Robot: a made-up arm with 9 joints.
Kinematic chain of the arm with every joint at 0, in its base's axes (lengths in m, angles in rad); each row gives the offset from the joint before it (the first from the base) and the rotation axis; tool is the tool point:
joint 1: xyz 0 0 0.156 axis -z
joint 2: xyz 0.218 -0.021 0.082 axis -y
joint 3: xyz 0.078 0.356 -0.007 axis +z
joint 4: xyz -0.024 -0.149 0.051 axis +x
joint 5: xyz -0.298 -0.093 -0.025 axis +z
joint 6: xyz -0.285 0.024 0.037 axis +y
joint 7: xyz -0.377 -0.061 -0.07 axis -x
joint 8: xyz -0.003 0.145 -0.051 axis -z
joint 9: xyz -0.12 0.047 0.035 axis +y
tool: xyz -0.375 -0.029 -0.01
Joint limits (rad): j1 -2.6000..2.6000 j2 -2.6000..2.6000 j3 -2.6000..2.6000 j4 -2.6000..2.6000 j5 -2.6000..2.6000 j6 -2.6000..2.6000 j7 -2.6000..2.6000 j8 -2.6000..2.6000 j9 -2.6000..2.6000
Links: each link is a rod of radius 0.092 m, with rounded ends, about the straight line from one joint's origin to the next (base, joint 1, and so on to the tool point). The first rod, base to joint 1, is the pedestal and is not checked.
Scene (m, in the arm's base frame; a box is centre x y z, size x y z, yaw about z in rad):
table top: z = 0
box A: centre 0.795 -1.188 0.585 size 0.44 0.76 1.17 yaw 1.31
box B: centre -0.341 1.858 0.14 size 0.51 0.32 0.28 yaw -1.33
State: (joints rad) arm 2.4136 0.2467 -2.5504 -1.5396 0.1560 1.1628 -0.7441 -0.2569 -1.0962
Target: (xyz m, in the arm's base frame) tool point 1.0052 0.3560 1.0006
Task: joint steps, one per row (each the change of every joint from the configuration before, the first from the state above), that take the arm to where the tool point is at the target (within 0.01 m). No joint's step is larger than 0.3 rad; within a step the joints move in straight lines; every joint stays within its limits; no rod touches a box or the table.
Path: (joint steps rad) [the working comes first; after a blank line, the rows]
Joints at the target: 1.9439 1.3573 -2.3264 -1.2111 1.1925 1.2268 -0.4002 -0.6664 -0.8667
Straight joint move there: touches box A.

1: 0.0567 0.0344 -0.0165 0.0125 0.2126 -0.0830 0.0045 -0.1191 -0.0083
2: 0.0566 0.0343 -0.0166 0.0126 0.2126 -0.0830 0.0045 -0.1190 -0.0083
3: 0.0567 0.0344 -0.0165 0.0125 0.2125 -0.0830 0.0045 -0.1191 -0.0083
4: -0.1599 0.2519 0.0684 0.0727 0.0997 0.0782 0.0826 -0.0131 0.0636
5: -0.1600 0.2518 0.0684 0.0727 0.0997 0.0783 0.0826 -0.0130 0.0636
6: -0.1599 0.2519 0.0684 0.0728 0.0997 0.0783 0.0826 -0.0131 0.0636
7: -0.1599 0.2519 0.0684 0.0727 0.0997 0.0782 0.0826 -0.0131 0.0636

